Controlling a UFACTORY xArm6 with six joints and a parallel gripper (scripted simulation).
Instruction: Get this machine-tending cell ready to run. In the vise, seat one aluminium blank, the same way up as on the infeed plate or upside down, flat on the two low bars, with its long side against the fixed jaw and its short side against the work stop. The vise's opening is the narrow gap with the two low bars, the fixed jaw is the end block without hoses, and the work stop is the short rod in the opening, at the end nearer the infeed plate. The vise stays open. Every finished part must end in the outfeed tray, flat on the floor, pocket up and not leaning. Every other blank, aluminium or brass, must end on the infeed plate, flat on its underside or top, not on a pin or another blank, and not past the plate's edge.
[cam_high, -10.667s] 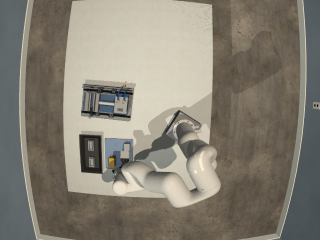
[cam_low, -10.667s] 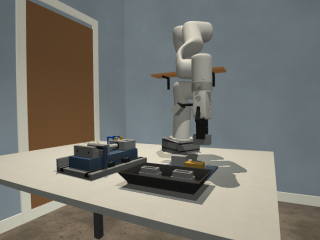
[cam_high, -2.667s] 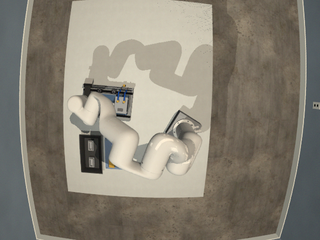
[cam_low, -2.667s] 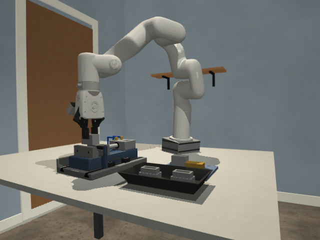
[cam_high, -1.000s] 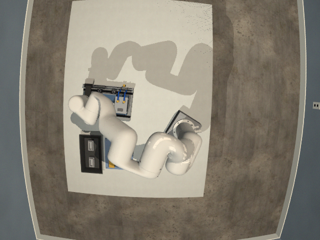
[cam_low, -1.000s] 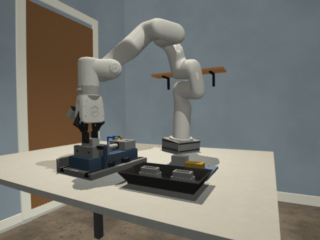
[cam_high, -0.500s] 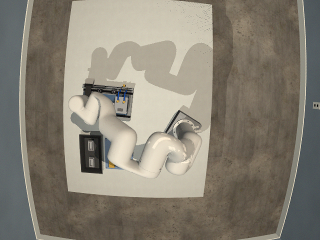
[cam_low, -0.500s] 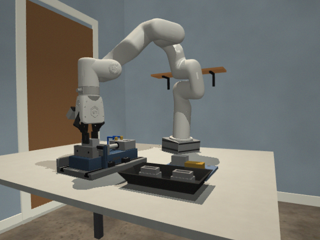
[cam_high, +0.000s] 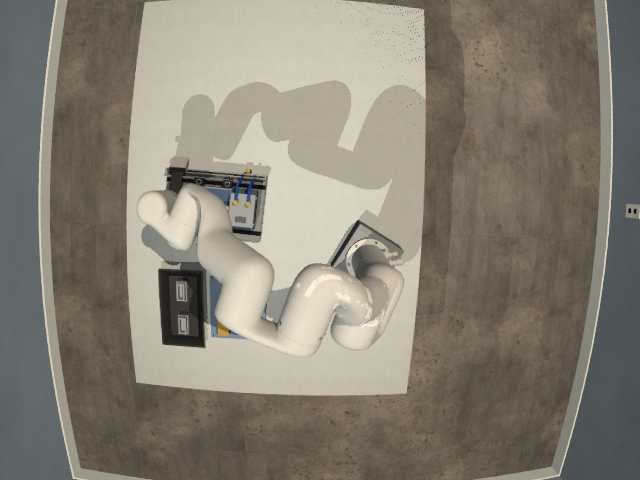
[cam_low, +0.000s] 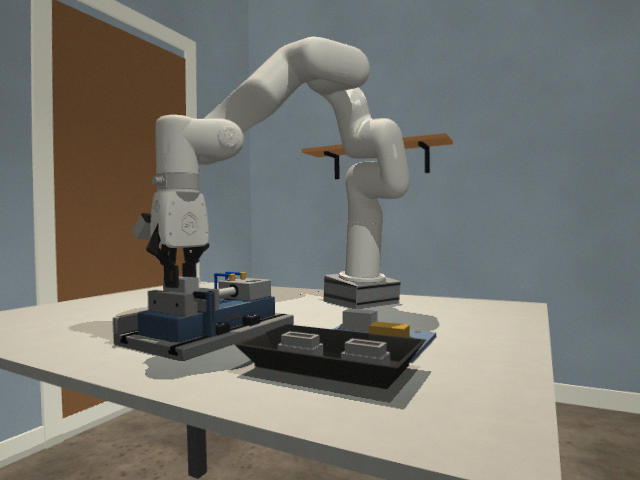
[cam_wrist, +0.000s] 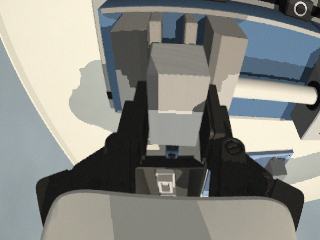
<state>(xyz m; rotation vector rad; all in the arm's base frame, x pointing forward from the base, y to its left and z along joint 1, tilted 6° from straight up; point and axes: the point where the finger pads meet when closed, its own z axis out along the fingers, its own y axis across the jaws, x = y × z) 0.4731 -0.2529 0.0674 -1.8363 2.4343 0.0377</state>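
The fixed jaw is 30 mm ahead of my hand and 50 mm below it. From my hand the other things lie so: aluminium blank 20 mm below; then work stop 10 mm ahead, 50 mm to the left, 30 mm below; then moving jaw block 30 mm behind, 10 mm to the left, 50 mm below.
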